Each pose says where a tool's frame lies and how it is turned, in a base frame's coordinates. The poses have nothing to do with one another.
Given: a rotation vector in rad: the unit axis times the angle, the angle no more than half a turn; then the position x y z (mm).
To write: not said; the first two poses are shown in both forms.
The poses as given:
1: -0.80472, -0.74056, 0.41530, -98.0, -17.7, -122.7
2: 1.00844, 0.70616, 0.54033, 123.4, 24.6, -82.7
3: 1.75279, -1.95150, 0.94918, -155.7, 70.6, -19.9
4: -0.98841, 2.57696, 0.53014, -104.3, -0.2, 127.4
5: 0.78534, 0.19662, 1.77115, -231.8, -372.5, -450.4
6: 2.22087, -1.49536, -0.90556, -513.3, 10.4, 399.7
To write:
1: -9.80, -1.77, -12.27; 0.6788, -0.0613, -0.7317; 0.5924, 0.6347, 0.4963; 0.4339, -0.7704, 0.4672
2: 12.34, 2.46, -8.27; 0.6608, -0.0861, 0.7456; 0.6972, 0.4384, -0.5672; -0.2780, 0.8947, 0.3497
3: -15.57, 7.06, -1.99; -0.1733, -0.9695, 0.1733; -0.7349, 0.0101, -0.6781; 0.6557, -0.2448, -0.7142
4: -10.43, -0.02, 12.74; -0.7050, -0.6887, 0.1690; -0.5661, 0.6901, 0.4509; -0.4272, 0.2222, -0.8764
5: -23.18, -37.25, -45.04; -0.1453, -0.7901, 0.5956; 0.9014, -0.3538, -0.2494; 0.4078, 0.5006, 0.7636
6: -51.33, 1.04, 39.97; 0.2537, -0.7116, -0.6551; -0.9103, -0.4047, 0.0871; -0.3271, 0.5743, -0.7505
